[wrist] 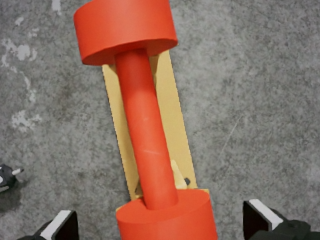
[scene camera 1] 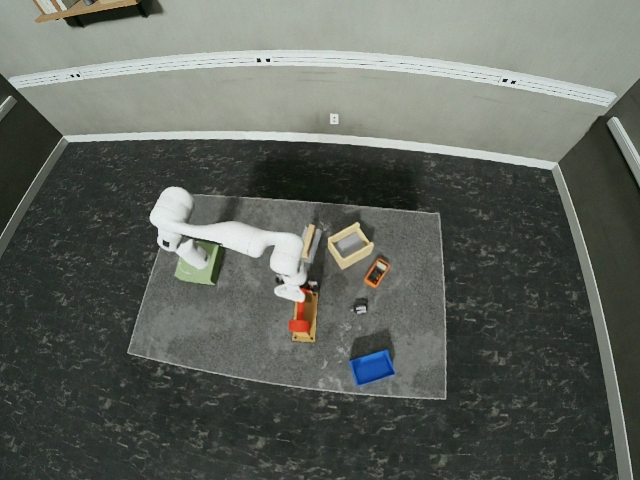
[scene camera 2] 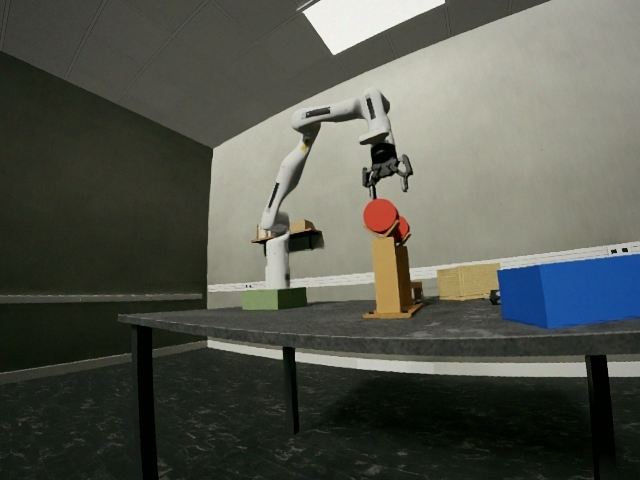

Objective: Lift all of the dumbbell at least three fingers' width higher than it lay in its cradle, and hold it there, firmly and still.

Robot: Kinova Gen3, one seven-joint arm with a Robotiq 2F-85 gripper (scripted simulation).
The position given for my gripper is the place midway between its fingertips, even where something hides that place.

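Visible: my gripper (scene camera 2: 389,195), (wrist: 161,224). Red dumbbell (scene camera 2: 379,215), (wrist: 127,41). Tan wooden cradle (scene camera 2: 391,269), (wrist: 162,72).
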